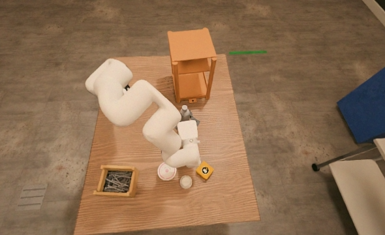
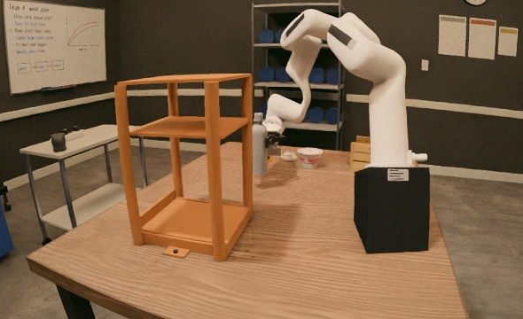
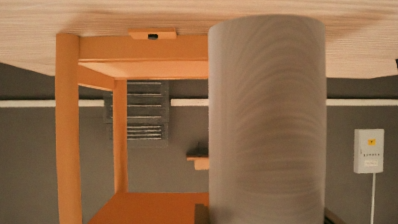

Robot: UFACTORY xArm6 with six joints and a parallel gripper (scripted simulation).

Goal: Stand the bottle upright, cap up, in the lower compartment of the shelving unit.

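My gripper is now 30 cm to the right of the orange shelving unit, 10 cm short of it and 3 cm below it. Also, from my hand: grey bottle: 2 cm above.
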